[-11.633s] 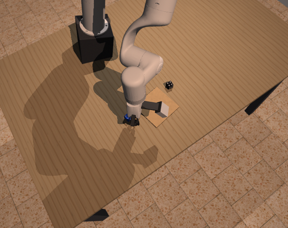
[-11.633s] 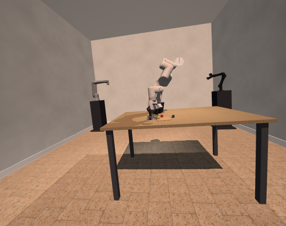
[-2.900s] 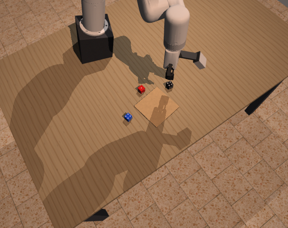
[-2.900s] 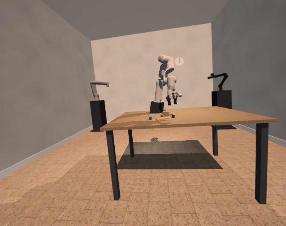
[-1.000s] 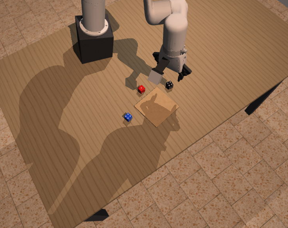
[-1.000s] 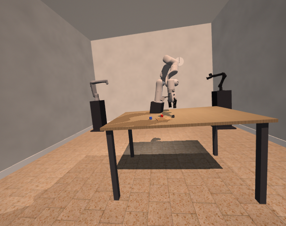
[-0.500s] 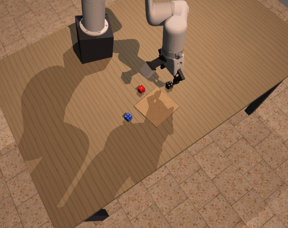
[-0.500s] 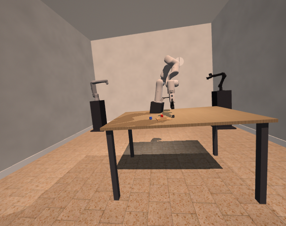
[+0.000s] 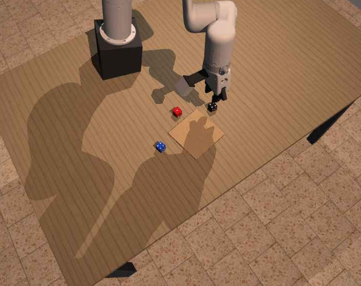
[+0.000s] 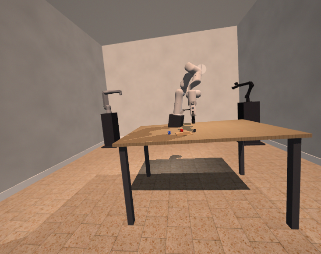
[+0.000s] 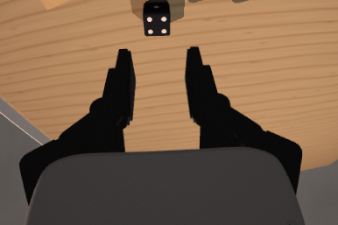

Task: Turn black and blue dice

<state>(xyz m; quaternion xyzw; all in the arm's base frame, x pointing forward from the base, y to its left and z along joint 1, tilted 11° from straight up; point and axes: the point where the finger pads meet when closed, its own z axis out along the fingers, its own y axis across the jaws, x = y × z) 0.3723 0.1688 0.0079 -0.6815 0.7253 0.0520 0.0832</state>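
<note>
The black die is 90 mm below my hand. From my hand the other things lie so: tan mat 100 mm to the right, 100 mm below, 60 mm ahead; then red die 120 mm to the right, 90 mm below, 50 mm behind; then blue die 230 mm to the right, 90 mm below, 40 mm ahead.
</note>
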